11 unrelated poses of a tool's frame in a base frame.
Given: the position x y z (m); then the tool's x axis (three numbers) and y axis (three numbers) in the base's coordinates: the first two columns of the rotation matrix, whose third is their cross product.
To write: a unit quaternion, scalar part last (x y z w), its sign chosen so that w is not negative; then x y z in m. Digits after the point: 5 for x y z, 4 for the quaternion.
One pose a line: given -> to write
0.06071 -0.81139 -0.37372 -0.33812 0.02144 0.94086 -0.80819 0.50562 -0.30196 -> 0.2783 -0.7066 0.4120 0.5035 0.06071 -0.81139 -0.37372
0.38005 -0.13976 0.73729 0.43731 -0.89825 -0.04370 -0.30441 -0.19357 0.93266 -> 0.7052 -0.4264 -0.3155 0.4705 0.38005 -0.13976 0.73729
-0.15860 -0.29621 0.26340 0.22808 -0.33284 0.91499 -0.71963 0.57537 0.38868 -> 0.4362 -0.6032 0.1485 0.6510 -0.15860 -0.29621 0.26340
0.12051 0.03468 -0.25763 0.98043 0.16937 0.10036 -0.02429 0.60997 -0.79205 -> -0.4383 -0.0828 0.0542 0.8934 0.12051 0.03468 -0.25763
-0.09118 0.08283 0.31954 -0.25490 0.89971 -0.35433 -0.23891 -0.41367 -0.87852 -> -0.4578 -0.3608 0.7052 0.4037 -0.09118 0.08283 0.31954
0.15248 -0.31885 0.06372 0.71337 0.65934 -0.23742 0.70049 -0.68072 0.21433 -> 0.9140 0.3719 -0.0705 0.1459 0.15248 -0.31885 0.06372
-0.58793 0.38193 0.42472 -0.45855 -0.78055 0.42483 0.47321 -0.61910 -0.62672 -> -0.3561 0.2157 -0.8263 0.3793 -0.58793 0.38193 0.42472
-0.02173 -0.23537 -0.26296 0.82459 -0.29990 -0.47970 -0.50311 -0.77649 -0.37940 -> -0.9209 0.2180 0.2005 0.2534 -0.02173 -0.23537 -0.26296
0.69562 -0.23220 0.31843 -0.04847 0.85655 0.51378 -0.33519 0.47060 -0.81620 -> -0.2327 -0.5601 0.4588 0.6493 0.69562 -0.23220 0.31843
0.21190 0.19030 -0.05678 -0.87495 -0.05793 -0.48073 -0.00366 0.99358 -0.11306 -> -0.0159 0.9667 -0.0544 0.2495 0.21190 0.19030 -0.05678
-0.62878 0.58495 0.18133 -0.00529 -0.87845 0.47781 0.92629 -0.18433 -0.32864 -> -0.3018 -0.0396 -0.7079 0.6374 -0.62878 0.58495 0.18133
